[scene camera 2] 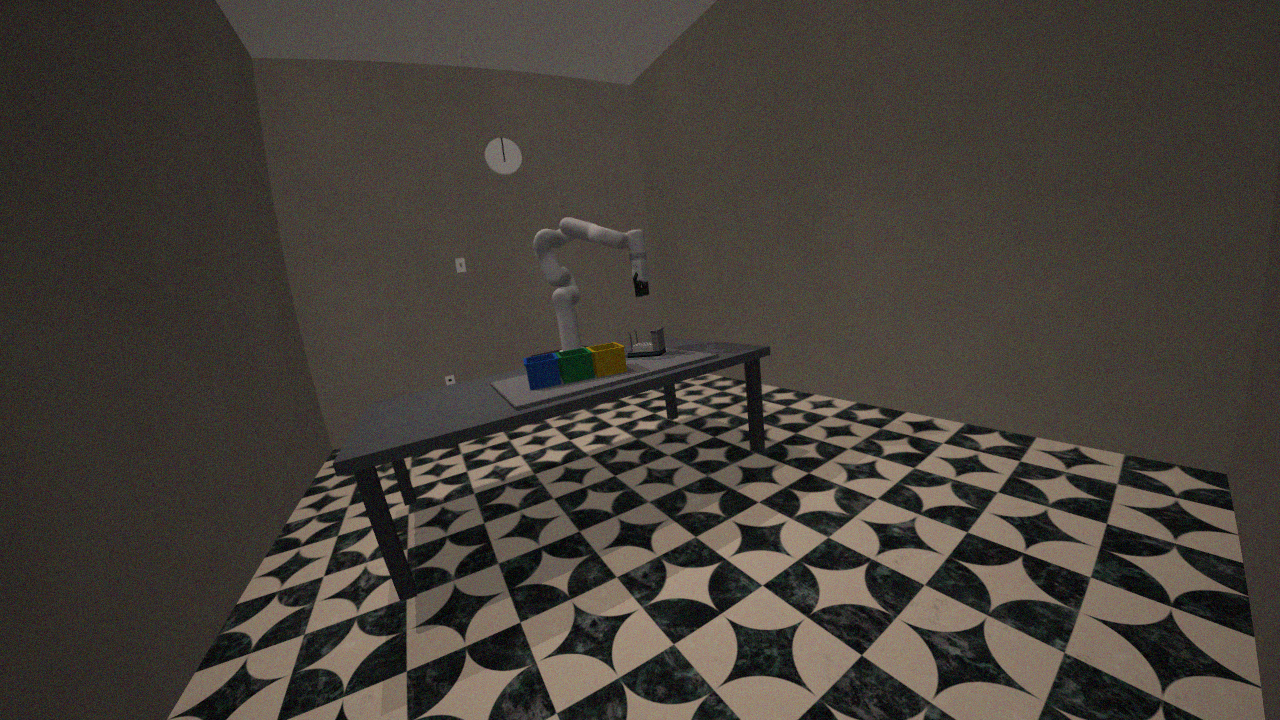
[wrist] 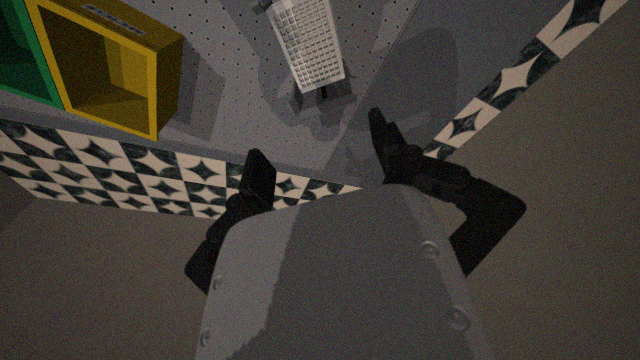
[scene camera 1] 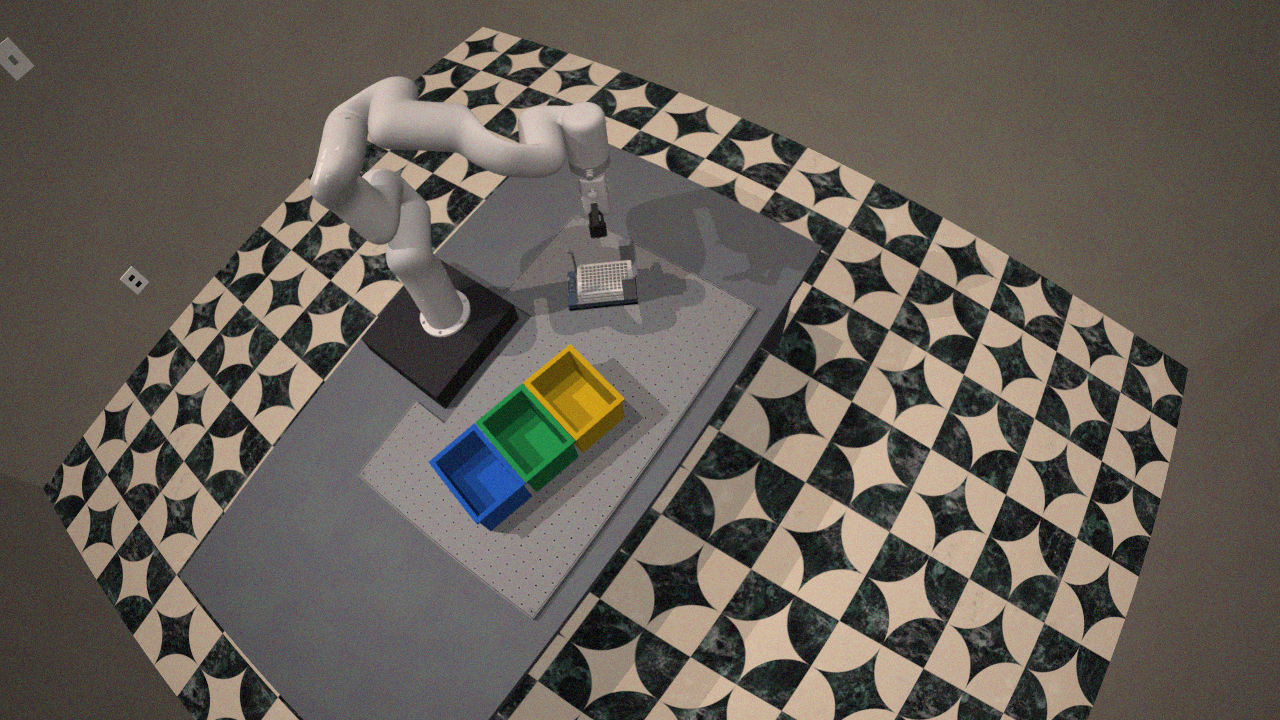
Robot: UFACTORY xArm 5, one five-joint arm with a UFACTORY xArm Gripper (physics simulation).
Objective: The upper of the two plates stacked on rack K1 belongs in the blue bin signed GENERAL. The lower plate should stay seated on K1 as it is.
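Seen in the pictures: gripper, between the fingertips: (scene camera 2: pixel 642 296) (wrist: pixel 315 143) (scene camera 1: pixel 597 218); arm's base, origin of its link: (scene camera 1: pixel 445 313).
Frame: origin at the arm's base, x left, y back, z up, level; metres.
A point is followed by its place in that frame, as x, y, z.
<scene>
The upper plate (scene camera 1: pixel 604 277) @[0.263, -0.275, 0.000] (wrist: pixel 312 45) @[0.265, -0.272, -0.002] is white with a grid of small wells and lies flat on rack K1 (scene camera 1: pixel 604 306) @[0.220, -0.298, -0.047] (scene camera 2: pixel 648 353) @[0.234, -0.316, -0.036], which has a dark base and grey uprights. The lower plate cannot be told apart clearly beneath it. My gripper (scene camera 1: pixel 597 234) @[0.263, -0.285, 0.223] (scene camera 2: pixel 640 293) @[0.263, -0.285, 0.223] (wrist: pixel 315 143) @[0.263, -0.285, 0.223] is open and empty, pointing down high above the table near the rack; in the wrist view its fingers are apart and the plate lies beyond them, toward the top. The blue bin (scene camera 1: pixel 505 512) @[-0.297, -0.394, -0.021] (scene camera 2: pixel 542 371) @[-0.293, -0.395, 0.010] is at the far end of the bin row from the rack. Its sign is not readable.
The green bin (scene camera 1: pixel 554 470) @[-0.167, -0.431, -0.018] (scene camera 2: pixel 576 365) @[-0.169, -0.430, 0.009] (wrist: pixel 54 95) @[-0.105, -0.427, 0.048] stands between the blue bin and the yellow bin (scene camera 1: pixel 601 428) @[-0.043, -0.466, -0.009] (scene camera 2: pixel 610 362) @[-0.043, -0.466, -0.004] (wrist: pixel 169 80) @[0.041, -0.390, -0.007], which is nearest the rack. The bins and rack stand on a perforated board (scene camera 1: pixel 537 573) @[-0.366, -0.513, -0.051]. The arm's black base block (scene camera 1: pixel 411 358) @[-0.134, -0.001, 0.000] is beside it.
</scene>
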